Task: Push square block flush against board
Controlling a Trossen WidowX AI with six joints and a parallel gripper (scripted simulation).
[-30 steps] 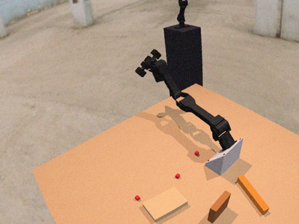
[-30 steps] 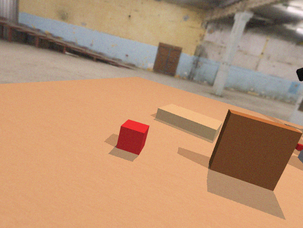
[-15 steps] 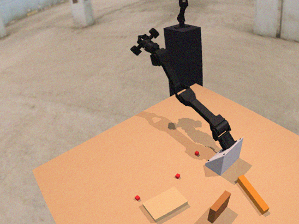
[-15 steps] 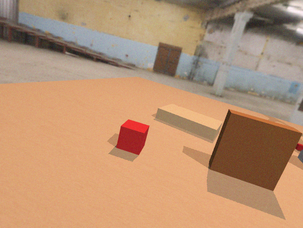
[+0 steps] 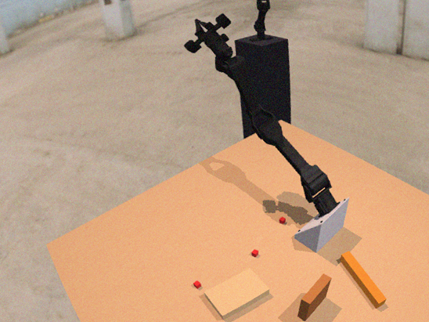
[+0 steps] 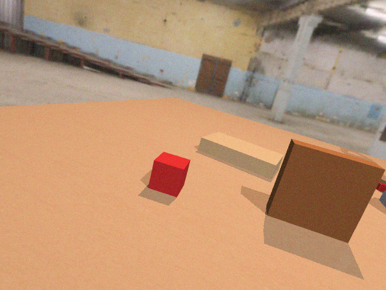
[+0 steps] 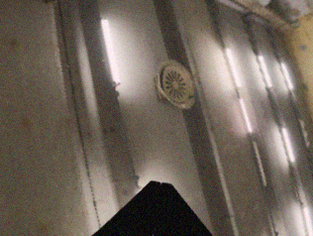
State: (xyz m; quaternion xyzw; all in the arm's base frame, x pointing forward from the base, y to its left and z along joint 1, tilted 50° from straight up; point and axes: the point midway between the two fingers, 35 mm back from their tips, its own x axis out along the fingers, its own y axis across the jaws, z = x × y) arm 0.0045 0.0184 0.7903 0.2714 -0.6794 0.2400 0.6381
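Right now my gripper tip is 79 cm to the right of the brown square block, 58 cm above it and 27 cm short of it. Also, from my gripper tip: flat tan slab: 62 cm below, 60 cm to the left, 39 cm ahead; long orange bar: 85 cm to the left, 62 cm below, 10 cm ahead.
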